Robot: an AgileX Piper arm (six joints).
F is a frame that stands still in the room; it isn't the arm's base.
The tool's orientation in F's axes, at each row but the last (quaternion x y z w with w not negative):
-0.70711, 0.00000, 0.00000, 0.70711
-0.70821, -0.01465, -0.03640, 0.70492
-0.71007, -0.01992, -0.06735, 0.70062
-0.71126, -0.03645, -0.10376, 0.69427
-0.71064, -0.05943, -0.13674, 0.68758
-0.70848, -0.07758, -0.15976, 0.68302
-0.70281, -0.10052, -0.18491, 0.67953
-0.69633, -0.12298, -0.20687, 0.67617
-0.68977, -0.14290, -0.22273, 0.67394
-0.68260, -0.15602, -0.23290, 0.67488
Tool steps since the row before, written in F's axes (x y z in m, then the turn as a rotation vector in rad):
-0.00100, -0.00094, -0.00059, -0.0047, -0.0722, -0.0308
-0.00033, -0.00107, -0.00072, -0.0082, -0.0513, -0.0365
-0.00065, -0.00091, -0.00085, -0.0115, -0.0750, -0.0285
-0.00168, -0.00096, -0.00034, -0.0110, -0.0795, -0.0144
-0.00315, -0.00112, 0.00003, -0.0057, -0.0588, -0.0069
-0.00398, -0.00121, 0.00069, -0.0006, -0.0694, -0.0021
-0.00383, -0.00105, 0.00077, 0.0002, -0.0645, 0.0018
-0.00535, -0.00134, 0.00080, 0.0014, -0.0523, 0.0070
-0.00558, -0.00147, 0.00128, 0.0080, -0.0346, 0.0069
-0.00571, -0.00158, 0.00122, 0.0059, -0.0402, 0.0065
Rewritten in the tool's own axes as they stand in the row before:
-0.00100, 0.00059, -0.00094, -0.0047, 0.0308, -0.0722
-0.00035, 0.00070, -0.00108, -0.0092, 0.0361, -0.0514
-0.00069, 0.00078, -0.00094, -0.0100, 0.0282, -0.0753
-0.00162, 0.00004, -0.00111, -0.0063, 0.0146, -0.0800
-0.00289, -0.00083, -0.00147, -0.0013, 0.0079, -0.0589
-0.00337, -0.00189, -0.00169, 0.0063, 0.0056, -0.0689
-0.00307, -0.00215, -0.00152, 0.0080, 0.0021, -0.0640
-0.00422, -0.00305, -0.00198, 0.0101, -0.0027, -0.0517
-0.00401, -0.00381, -0.00209, 0.0139, -0.0002, -0.0334
-0.00401, -0.00398, -0.00216, 0.0125, -0.0008, -0.0392

